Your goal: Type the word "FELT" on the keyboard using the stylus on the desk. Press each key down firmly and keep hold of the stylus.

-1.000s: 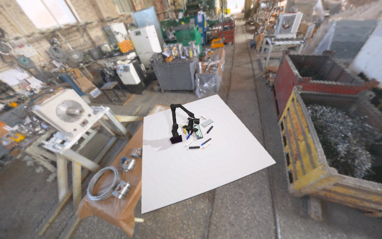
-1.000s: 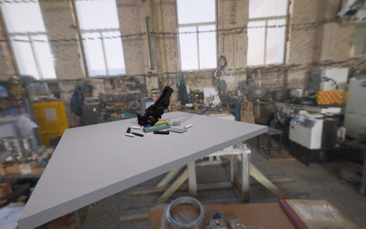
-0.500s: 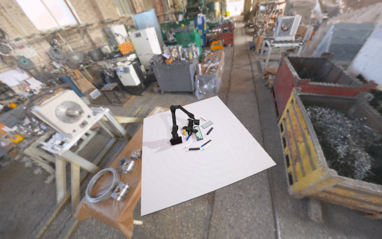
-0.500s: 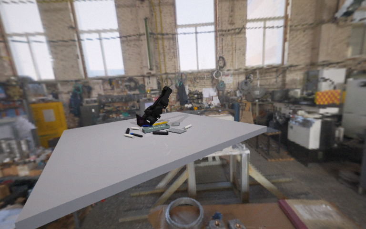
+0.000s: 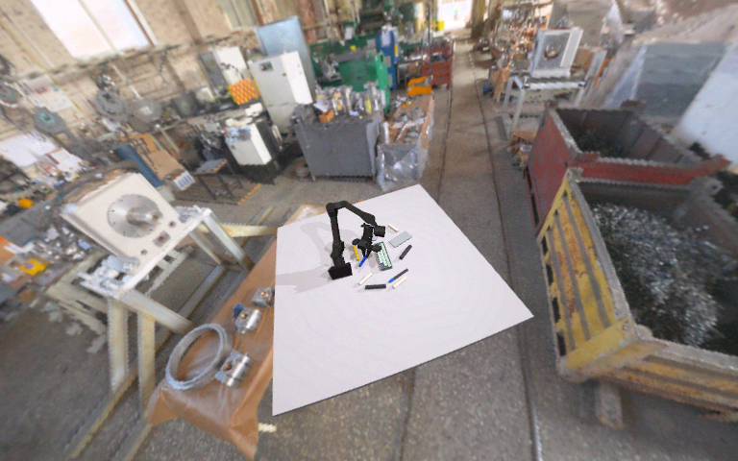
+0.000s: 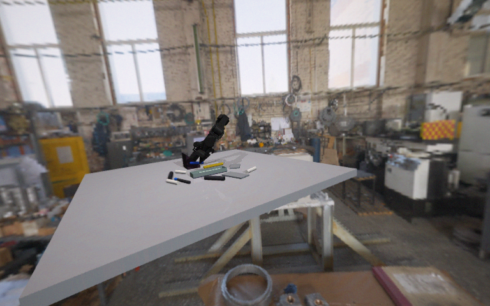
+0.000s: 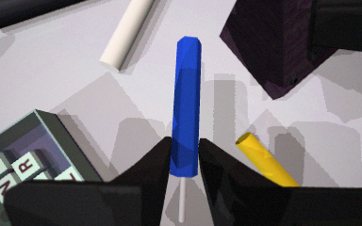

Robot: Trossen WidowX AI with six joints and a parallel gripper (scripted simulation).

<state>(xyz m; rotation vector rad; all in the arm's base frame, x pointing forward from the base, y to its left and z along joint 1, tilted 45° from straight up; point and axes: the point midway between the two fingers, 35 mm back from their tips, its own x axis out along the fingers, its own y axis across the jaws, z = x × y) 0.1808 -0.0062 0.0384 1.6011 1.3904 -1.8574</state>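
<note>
Right now the stylus tip is 3 cm ahead of my gripper tip and 3 cm to the left of it. Also, from my gripper tip: blue-tipped black pen (14 cm ahead, 17 cm to the right, 5 cm below); blue stylus (right at my gripper tip); yellow pencil (5 cm behind, 11 cm to the left, 5 cm below).
</note>
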